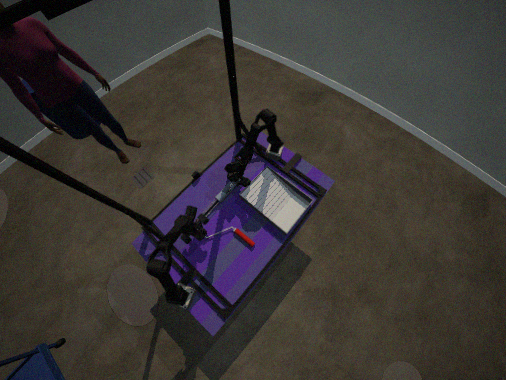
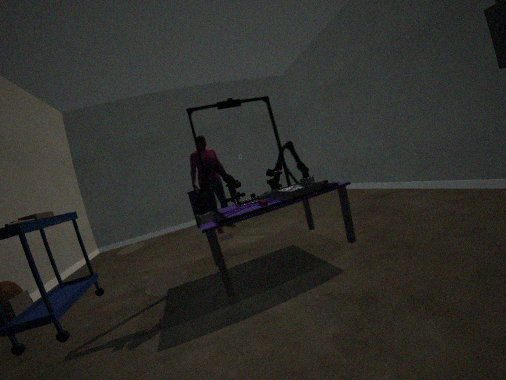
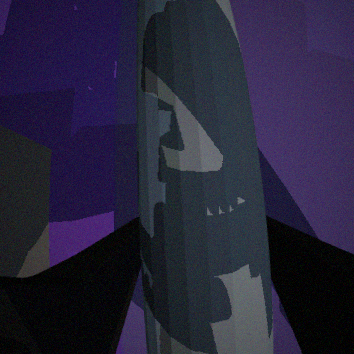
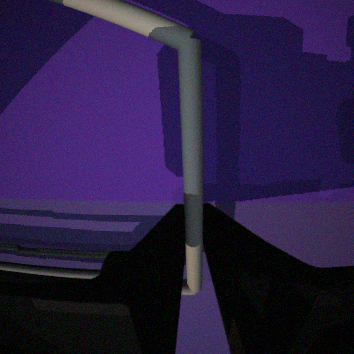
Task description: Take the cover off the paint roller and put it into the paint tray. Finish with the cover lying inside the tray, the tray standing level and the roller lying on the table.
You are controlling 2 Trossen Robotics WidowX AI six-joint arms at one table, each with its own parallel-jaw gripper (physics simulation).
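Places are measured from the left arm's base along level axes (x back, y right, z up), in metres.
Pixels of known places: left gripper, fingertip midpoint: [image 1: 234, 183] [image 3: 200, 224]; right gripper, fingertip midpoint: [image 2: 237, 206] [image 4: 191, 211]; left arm's base, origin of the base link: [image 1: 274, 148] [image 2: 306, 177]; right arm's base, origin of the base link: [image 1: 181, 296] [image 2: 203, 213].
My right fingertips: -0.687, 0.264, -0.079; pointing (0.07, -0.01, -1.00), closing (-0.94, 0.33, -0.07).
For each thing: its middle in the pictures, then the offset to it from my right fingertips, as dx, dy, dz. "spot": a spot on its surface instead. Level surfaces: height alone.
- grey cover, body centre: [image 3: 194, 133] [image 1: 229, 187] [image 2: 269, 194] +0.328, -0.072, +0.023
- bare roller cage, surface spot: [image 4: 47, 271] spot: +0.076, -0.002, +0.022
- white paint tray, body centre: [image 1: 275, 198] [image 2: 295, 190] +0.355, -0.380, +0.023
- purple table, its level: dz -0.009
The paint roller lies with its red handle [image 1: 244, 237] [image 2: 262, 202] on the table. My right gripper [image 1: 203, 229] [image 4: 191, 211] is shut on its bent metal wire [image 4: 191, 120]. My left gripper [image 1: 233, 183] [image 3: 200, 224] is shut on the grey cover [image 1: 227, 192] [image 3: 215, 120], which fills the space between its fingers. A length of bare roller cage [image 1: 212, 209] [image 4: 47, 271] shows between the wire's bend and the cover. Whether the cage's far end is still inside the cover is hidden. The white paint tray [image 1: 291, 214] [image 2: 292, 189] stands level beside the left gripper, without the cover in it.
The purple table [image 1: 240, 275] [image 2: 225, 211] bears dark rails [image 1: 207, 290] at its sides. Tall black frame posts [image 1: 228, 60] [image 2: 274, 122] rise from it. A person [image 1: 45, 65] [image 2: 207, 162] stands behind the table. A blue cart [image 2: 52, 221] stands apart at the left.
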